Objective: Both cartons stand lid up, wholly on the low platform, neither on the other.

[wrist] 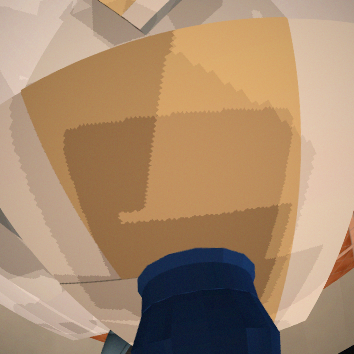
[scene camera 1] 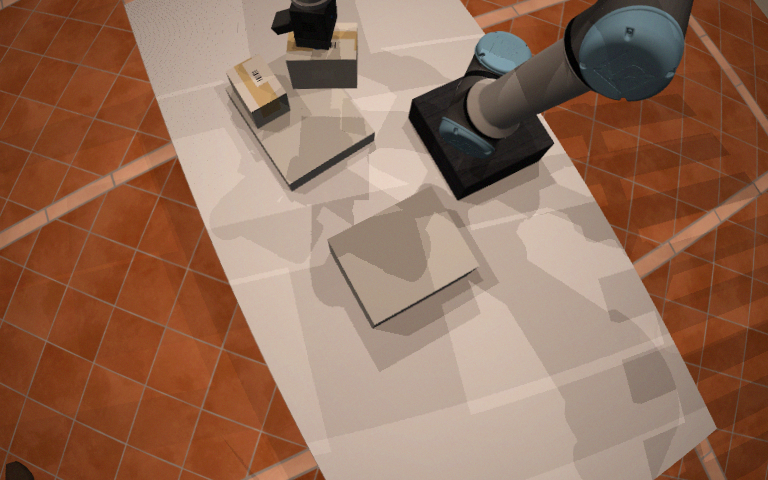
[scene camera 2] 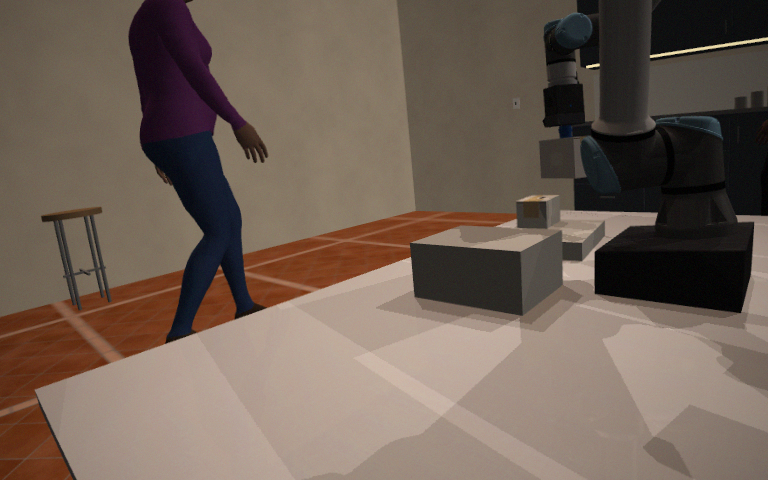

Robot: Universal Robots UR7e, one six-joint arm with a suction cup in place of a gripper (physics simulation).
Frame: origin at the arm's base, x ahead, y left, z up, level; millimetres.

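Seen in the pictures: end effector, tool point: [wrist: 193,254]; arm's base, origin of the base link: [scene camera 2: 695,231].
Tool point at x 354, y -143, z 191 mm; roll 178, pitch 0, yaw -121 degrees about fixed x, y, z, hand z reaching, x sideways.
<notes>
Pixels of each thing's middle, then the offset from my tool point to it.
- low platform, body centre: [wrist: 153,46] [scene camera 1: 298,113] [scene camera 2: 552,237] 270 mm down, 65 mm ahead, 24 mm right
- taller grey block, body centre: [scene camera 2: 487,264] [scene camera 1: 401,258] [wrist: 21,240] 234 mm down, 26 mm back, 415 mm left
My suction gripper [scene camera 1: 313,47] [scene camera 2: 565,131] [wrist: 196,265] has its blue cup on the tape-striped top of a carton [scene camera 1: 323,73] [scene camera 2: 557,158] [wrist: 220,160]. This carton hangs level, lid up, in the air, well above table height in scene camera 2. In scene camera 1 it appears at the back of the low platform [scene camera 1: 303,158] [scene camera 2: 573,250]. The other carton [scene camera 1: 257,84] [scene camera 2: 533,213] [wrist: 145,15] stands lid up, barcode on top, at the platform's back left corner, close to its left edge. Whether it overhangs I cannot tell. The cartons look apart.
A taller grey block [scene camera 1: 396,254] [scene camera 2: 481,271] stands on the table nearer scene camera 2. The arm's black base [scene camera 1: 481,152] [scene camera 2: 671,268] stands to the right of the low platform in scene camera 1. A person [scene camera 2: 186,141] and a stool [scene camera 2: 72,215] are beyond the table.
</notes>
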